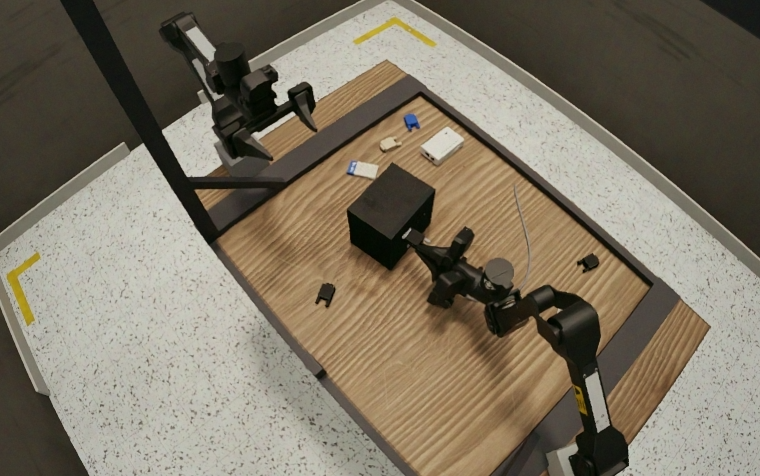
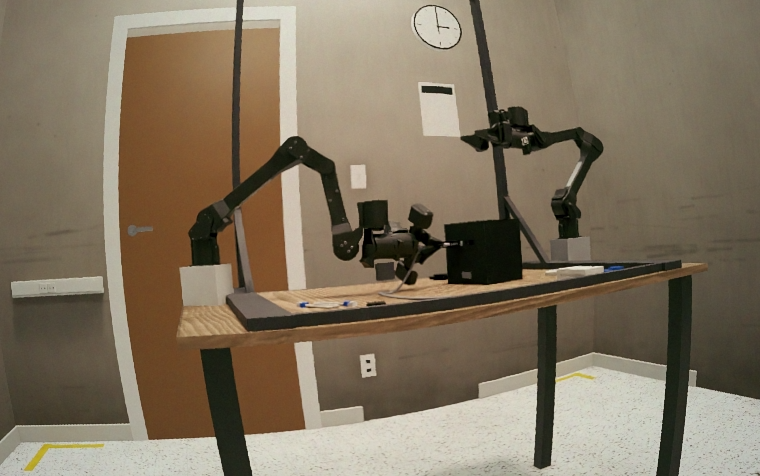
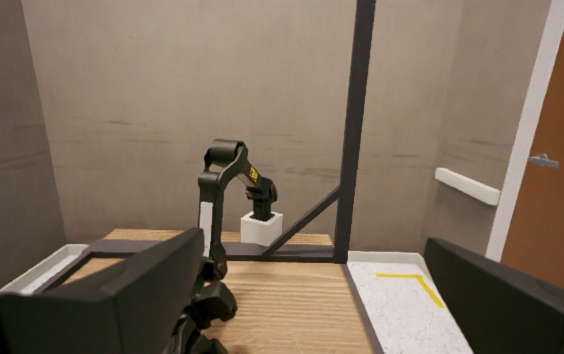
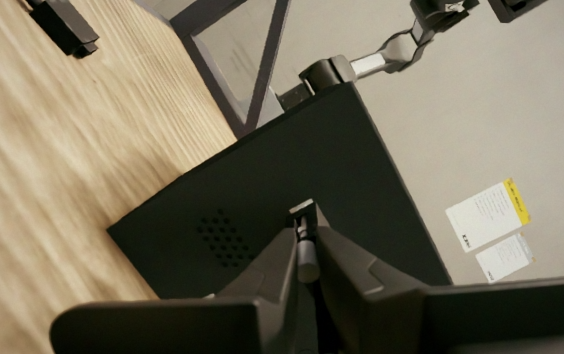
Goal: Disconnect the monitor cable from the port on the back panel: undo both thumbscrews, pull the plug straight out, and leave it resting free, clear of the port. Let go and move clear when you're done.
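Where they show: left gripper, fingertip midpoint: (image 1: 294,144) (image 2: 467,135) (image 3: 314,243); right gripper, fingertip midpoint: (image 1: 416,247) (image 2: 441,243) (image 4: 305,238); left arm's base at its link origin: (image 4: 283,109); right arm's base at its link origin: (image 1: 587,466) (image 2: 205,265) (image 3: 262,216).
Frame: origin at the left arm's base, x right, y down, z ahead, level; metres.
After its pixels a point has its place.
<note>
The black box (image 1: 390,199) @(z 0.419, x -0.158, y -0.065 m) (image 2: 486,252) @(z 0.461, x -0.250, y 0.010 m) (image 4: 345,160) stands on the table, its back panel facing the right arm. The dark plug (image 1: 415,237) @(z 0.507, x -0.153, y -0.023 m) (image 4: 310,214) @(z 0.506, x -0.137, y -0.020 m) of the monitor cable is at that panel and hides the port; whether it is fully seated cannot be told. A pale thumbscrew (image 4: 307,262) @(z 0.540, x -0.144, y -0.017 m) shows between the right fingers. The other is hidden. My right gripper (image 1: 420,241) @(z 0.525, x -0.140, y -0.017 m) (image 2: 441,243) @(z 0.525, x -0.140, y -0.017 m) (image 4: 305,238) @(z 0.525, x -0.140, y -0.017 m) is shut on the plug. The grey cable (image 1: 524,224) @(z 0.621, x -0.429, y 0.081 m) (image 2: 403,290) @(z 0.656, x -0.180, y 0.074 m) trails onto the table. My left gripper (image 1: 293,144) @(z 0.351, x 0.000, y -0.318 m) (image 2: 471,141) @(z 0.351, x 0.000, y -0.318 m) (image 3: 314,243) @(z 0.351, x 0.000, y -0.318 m) is open and empty, high up, away from the box.
A white box (image 1: 441,145) @(z 0.318, x -0.427, y 0.059 m), a blue connector (image 1: 411,121) @(z 0.196, x -0.430, y 0.070 m), a beige connector (image 1: 389,144) @(z 0.220, x -0.329, y 0.069 m) and a blue-and-white item (image 1: 363,169) @(z 0.236, x -0.226, y 0.075 m) lie behind the black box. Black connectors lie at left (image 1: 325,293) @(z 0.448, x 0.059, y 0.070 m) and right (image 1: 588,261) @(z 0.802, x -0.471, y 0.069 m). A dark frame (image 1: 353,134) @(z 0.131, x -0.276, y 0.066 m) edges the table.
</note>
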